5 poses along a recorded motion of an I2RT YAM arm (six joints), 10 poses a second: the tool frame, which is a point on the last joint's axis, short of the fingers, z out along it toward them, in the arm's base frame.
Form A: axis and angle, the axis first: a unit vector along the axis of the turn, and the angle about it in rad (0 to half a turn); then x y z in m.
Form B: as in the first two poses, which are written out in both.
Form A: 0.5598 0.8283 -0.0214 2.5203 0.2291 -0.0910 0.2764
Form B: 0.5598 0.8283 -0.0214 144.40 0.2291 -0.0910 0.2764
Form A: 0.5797 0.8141 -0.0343 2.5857 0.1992 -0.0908 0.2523
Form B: 0.5797 0.8141 -0.0343 148.15 0.1992 -0.0908 0.2523
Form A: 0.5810 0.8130 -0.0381 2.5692 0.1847 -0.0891 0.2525
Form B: 0.5810 0.8130 -0.0381 147.20 0.1847 -0.0891 0.2525
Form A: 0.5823 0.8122 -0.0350 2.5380 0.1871 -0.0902 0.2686
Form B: 0.5823 0.8122 -0.0350 145.42 0.1871 -0.0902 0.2686
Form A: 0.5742 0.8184 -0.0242 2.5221 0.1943 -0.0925 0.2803
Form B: 0.5742 0.8184 -0.0242 144.51 0.1943 -0.0925 0.2803
